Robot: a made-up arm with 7 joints. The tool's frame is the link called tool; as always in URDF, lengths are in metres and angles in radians. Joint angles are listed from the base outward. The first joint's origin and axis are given. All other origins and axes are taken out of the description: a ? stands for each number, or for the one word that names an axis. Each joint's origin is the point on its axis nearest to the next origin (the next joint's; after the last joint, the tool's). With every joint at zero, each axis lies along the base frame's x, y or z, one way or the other. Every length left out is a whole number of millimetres.
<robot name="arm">
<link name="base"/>
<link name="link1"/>
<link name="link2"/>
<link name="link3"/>
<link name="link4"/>
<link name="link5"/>
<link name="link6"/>
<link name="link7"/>
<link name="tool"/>
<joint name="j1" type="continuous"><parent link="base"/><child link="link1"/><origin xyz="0.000 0.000 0.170" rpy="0.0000 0.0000 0.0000"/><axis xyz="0 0 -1"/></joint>
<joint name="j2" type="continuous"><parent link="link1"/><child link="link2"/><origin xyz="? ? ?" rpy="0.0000 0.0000 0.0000"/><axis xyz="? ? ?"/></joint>
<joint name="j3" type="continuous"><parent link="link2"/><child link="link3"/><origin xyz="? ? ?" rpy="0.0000 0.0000 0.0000"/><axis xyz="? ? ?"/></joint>
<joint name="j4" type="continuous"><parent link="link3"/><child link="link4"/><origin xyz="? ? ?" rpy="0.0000 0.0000 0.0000"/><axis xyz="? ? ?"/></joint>
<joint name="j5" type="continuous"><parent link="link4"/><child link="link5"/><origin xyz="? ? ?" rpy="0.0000 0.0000 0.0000"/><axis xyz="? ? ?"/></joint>
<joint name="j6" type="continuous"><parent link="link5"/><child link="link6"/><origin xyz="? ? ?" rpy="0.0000 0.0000 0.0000"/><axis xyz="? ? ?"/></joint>
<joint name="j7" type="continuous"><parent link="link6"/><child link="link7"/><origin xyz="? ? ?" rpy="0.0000 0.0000 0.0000"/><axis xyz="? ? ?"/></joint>
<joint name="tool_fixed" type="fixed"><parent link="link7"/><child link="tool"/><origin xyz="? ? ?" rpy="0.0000 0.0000 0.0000"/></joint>
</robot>
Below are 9 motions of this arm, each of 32 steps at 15 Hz.
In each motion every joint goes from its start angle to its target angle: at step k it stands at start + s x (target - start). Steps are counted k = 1, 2, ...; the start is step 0. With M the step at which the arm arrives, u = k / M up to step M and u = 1 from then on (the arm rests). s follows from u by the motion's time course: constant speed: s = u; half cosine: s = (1 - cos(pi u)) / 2; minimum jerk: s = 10 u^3 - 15 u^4 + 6 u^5.
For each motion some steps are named. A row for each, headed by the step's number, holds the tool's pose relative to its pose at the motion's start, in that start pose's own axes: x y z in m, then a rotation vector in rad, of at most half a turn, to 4 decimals.
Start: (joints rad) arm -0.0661 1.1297 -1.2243 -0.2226 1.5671 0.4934 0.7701
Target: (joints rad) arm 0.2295 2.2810 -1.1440 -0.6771 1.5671 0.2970 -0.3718
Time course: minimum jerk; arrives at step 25
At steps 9, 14, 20, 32:
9: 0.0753 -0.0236 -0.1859 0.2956 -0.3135 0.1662
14: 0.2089 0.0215 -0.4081 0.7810 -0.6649 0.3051
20: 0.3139 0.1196 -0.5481 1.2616 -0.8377 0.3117
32: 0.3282 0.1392 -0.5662 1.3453 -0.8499 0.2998

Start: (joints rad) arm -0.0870 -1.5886 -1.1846 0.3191 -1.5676 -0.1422 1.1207
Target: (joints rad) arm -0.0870 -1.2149 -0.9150 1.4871 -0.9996 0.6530 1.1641
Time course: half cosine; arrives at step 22
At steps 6, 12, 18, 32:
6: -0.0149 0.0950 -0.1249 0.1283 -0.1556 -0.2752
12: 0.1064 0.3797 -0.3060 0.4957 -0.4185 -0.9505
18: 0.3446 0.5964 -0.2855 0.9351 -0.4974 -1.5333
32: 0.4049 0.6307 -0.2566 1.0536 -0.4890 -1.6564

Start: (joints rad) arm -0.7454 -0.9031 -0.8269 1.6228 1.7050 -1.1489 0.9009
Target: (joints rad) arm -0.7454 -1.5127 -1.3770 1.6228 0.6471 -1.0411 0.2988
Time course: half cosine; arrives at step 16
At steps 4, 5, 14, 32:
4: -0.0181 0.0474 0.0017 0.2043 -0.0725 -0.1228
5: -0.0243 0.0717 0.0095 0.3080 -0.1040 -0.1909
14: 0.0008 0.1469 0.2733 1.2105 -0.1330 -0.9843
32: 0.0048 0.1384 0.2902 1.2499 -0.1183 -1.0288

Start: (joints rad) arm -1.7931 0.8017 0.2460 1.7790 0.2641 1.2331 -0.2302
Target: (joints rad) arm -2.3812 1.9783 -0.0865 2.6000 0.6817 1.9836 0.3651
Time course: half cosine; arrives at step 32
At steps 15, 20, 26, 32:
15: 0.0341 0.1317 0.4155 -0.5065 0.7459 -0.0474
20: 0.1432 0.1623 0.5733 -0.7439 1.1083 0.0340
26: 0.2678 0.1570 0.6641 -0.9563 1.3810 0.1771
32: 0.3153 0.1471 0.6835 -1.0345 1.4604 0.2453

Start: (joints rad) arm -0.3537 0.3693 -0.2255 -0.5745 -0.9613 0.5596 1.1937
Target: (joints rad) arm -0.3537 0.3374 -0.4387 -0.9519 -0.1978 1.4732 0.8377
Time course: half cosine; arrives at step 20
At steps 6, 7, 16, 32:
6: 0.0727 0.0348 -0.0298 -0.0238 -0.2500 -0.1061
7: 0.0979 0.0488 -0.0380 -0.0233 -0.3283 -0.1407
16: 0.3375 0.2570 -0.0548 0.1585 -0.9260 -0.4886
32: 0.3674 0.3002 -0.0461 0.2081 -0.9841 -0.5450

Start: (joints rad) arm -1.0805 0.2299 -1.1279 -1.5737 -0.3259 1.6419 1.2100
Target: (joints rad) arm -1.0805 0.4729 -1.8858 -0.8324 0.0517 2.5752 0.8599
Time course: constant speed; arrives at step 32
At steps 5, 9, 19, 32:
5: -0.0152 0.0168 -0.0053 -0.0313 -0.0671 -0.1472
9: -0.0252 0.0301 -0.0101 -0.0607 -0.1176 -0.2635
19: -0.0408 0.0607 -0.0233 -0.1515 -0.2286 -0.5483
32: -0.0400 0.0898 -0.0402 -0.3085 -0.3318 -0.9016

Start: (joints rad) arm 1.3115 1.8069 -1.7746 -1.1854 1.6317 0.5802 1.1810
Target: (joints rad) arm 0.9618 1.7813 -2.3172 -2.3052 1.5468 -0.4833 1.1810
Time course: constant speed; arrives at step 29
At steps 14, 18, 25, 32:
14: -0.3382 0.4311 -0.0579 1.0280 0.3434 0.0912
18: -0.4102 0.5748 0.0108 1.3448 0.3595 0.0781
25: -0.4804 0.8021 0.2199 1.8953 0.2895 -0.0155
32: -0.4813 0.9014 0.3799 2.1930 0.1899 -0.1208

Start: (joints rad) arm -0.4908 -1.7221 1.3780 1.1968 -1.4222 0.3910 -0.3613
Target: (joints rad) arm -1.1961 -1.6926 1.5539 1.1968 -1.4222 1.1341 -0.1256
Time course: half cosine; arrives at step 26
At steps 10, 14, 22, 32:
10: -0.0009 0.1667 0.1220 -0.3608 0.2323 -0.1206
14: 0.0324 0.3026 0.1897 -0.6104 0.4354 -0.2081
22: 0.1427 0.5223 0.2469 -0.9778 0.8136 -0.3423
32: 0.1645 0.5535 0.2493 -1.0287 0.8753 -0.3612

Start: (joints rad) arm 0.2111 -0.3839 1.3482 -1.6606 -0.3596 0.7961 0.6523
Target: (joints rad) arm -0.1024 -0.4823 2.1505 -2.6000 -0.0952 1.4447 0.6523
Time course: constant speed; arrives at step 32
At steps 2, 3, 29, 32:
2: 0.0064 -0.0135 -0.0042 -0.0395 -0.0142 -0.0220
3: 0.0096 -0.0203 -0.0062 -0.0590 -0.0214 -0.0331
29: 0.0851 -0.2015 -0.0191 -0.5245 -0.2122 -0.3506
32: 0.0929 -0.2217 -0.0155 -0.5731 -0.2342 -0.3907

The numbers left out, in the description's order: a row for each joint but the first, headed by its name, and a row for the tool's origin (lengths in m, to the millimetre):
j2: xyz -0.209 -0.081 0.000, axis 0 -1 0
j3: xyz -0.246 0.000 -0.029, axis -1 0 0
j4: xyz 0.000 0.115 -0.015, axis -1 0 0
j5: xyz 0.000 -0.426 -0.052, axis 0 -1 0
j6: xyz -0.338 0.000 0.108, axis -1 0 0
j7: xyz 0.000 -0.056 0.002, axis 0 1 0
tool: xyz -0.089 0.000 0.045

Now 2 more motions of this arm.
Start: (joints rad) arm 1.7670 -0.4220 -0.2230 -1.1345 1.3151 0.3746 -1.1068
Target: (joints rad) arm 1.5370 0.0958 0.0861 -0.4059 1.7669 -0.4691 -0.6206
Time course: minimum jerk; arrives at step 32
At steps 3, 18, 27, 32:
3: -0.0014 -0.0041 -0.0056 0.0100 -0.0021 -0.0037
18: -0.0858 -0.1563 -0.5756 0.9929 -0.1243 -0.2294
27: -0.0757 -0.0564 -0.9037 1.6379 -0.1950 -0.2028
32: -0.0719 -0.0426 -0.9283 1.6925 -0.2032 -0.1926

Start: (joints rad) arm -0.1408 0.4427 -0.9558 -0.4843 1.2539 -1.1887 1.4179
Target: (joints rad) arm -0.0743 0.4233 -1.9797 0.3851 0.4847 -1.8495 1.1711
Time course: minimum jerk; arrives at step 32
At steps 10, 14, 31, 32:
10: 0.0107 0.0345 0.0074 0.1483 -0.0253 0.0986
14: 0.0209 0.0728 0.0203 0.3244 -0.0709 0.2048
31: 0.0343 0.1807 0.0851 0.8950 -0.3038 0.4738
32: 0.0343 0.1807 0.0851 0.8953 -0.3039 0.4739

